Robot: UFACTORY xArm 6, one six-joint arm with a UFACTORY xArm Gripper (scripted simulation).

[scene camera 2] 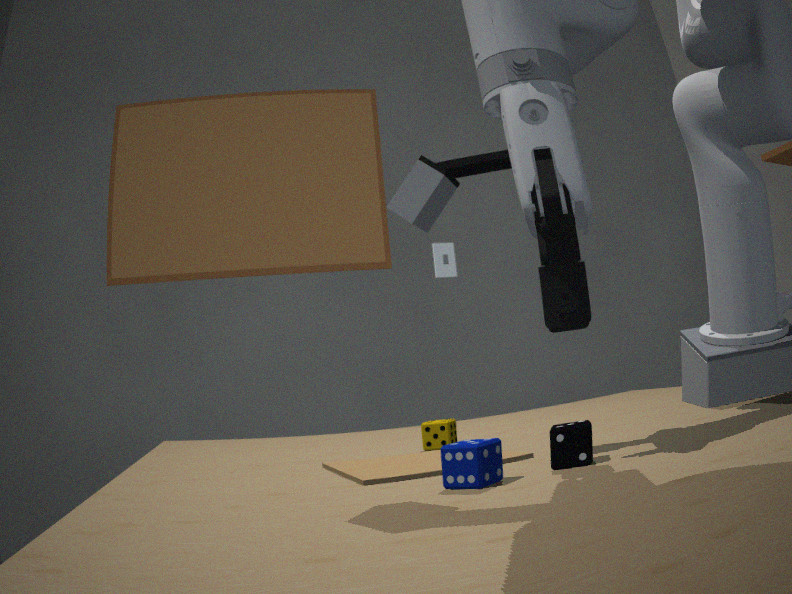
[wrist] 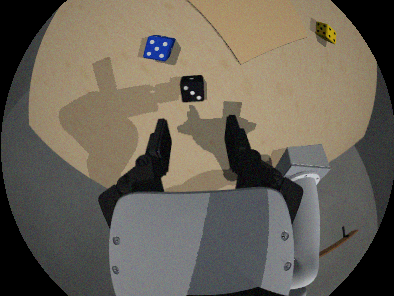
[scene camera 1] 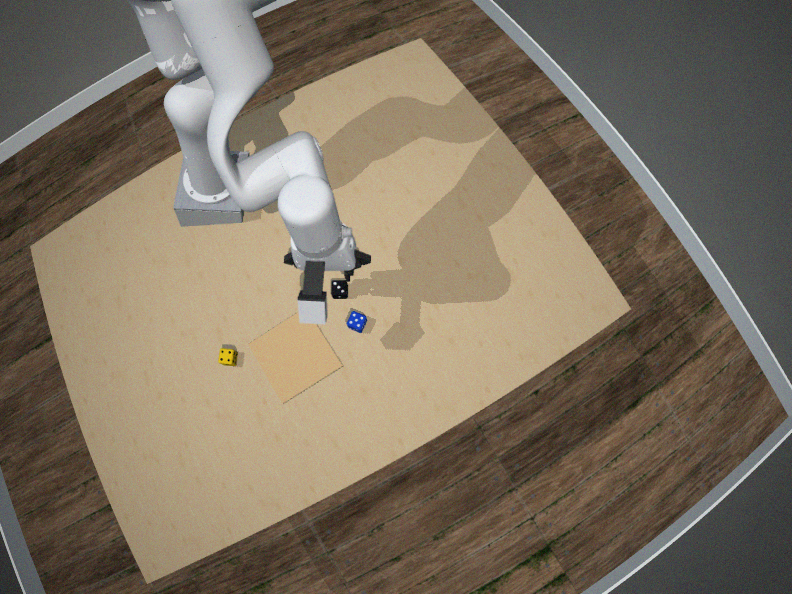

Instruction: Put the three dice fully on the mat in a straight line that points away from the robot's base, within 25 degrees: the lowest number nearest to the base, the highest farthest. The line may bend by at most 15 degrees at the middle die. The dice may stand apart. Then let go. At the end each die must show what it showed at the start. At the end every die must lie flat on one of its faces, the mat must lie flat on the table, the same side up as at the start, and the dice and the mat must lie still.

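Observation:
Scene camera 2 shows the gripper (scene camera 2: 569, 328) together with a black die (scene camera 2: 570, 443), a blue die (scene camera 2: 469, 464) and a yellow die (scene camera 2: 435, 434), as well as a thin tan mat (scene camera 2: 380, 470). Scene camera 1 gives another look at the mat (scene camera 1: 294, 356) and at the gripper (scene camera 1: 332, 273). In the wrist view, too, there is the gripper (wrist: 197, 128).

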